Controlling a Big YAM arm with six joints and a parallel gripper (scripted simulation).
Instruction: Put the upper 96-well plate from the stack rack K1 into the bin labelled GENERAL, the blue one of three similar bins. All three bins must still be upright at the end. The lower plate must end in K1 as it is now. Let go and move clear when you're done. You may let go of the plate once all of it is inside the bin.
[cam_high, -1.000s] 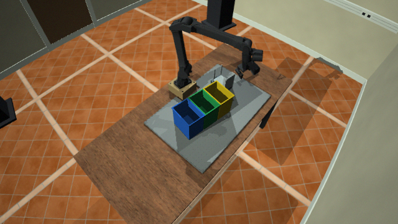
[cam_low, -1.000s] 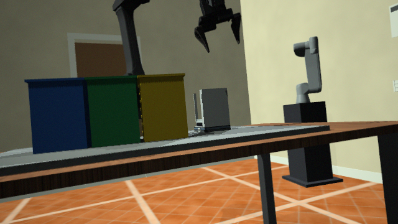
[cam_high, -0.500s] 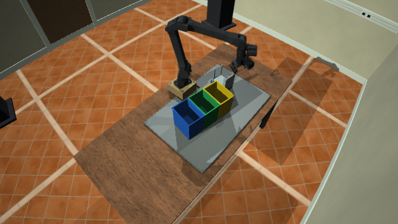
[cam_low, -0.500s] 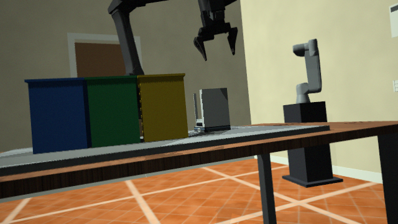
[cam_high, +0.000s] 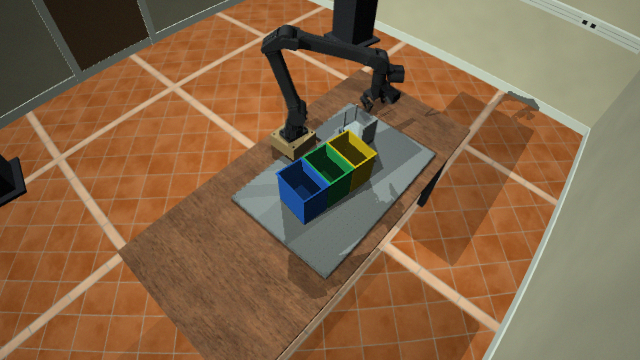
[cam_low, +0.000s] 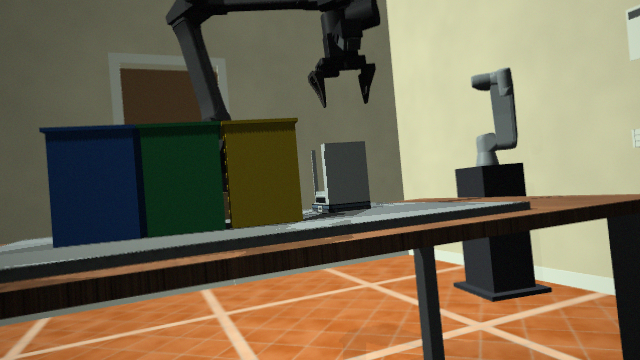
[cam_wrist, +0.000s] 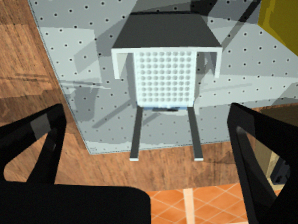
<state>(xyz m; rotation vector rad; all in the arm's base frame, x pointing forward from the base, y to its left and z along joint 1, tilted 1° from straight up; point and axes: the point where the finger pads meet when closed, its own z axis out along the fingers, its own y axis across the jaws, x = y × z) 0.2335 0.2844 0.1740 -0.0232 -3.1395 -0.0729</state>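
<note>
The white 96-well plate is 6 cm behind my hand, 1 cm to the right of it and 20 cm below it. The rest, counted from my hand: yellow bin 8 cm ahead, 21 cm to the right, 15 cm below; blue bin 8 cm ahead, 47 cm to the right, 15 cm below; green bin 8 cm ahead, 34 cm to the right, 15 cm below.
</note>
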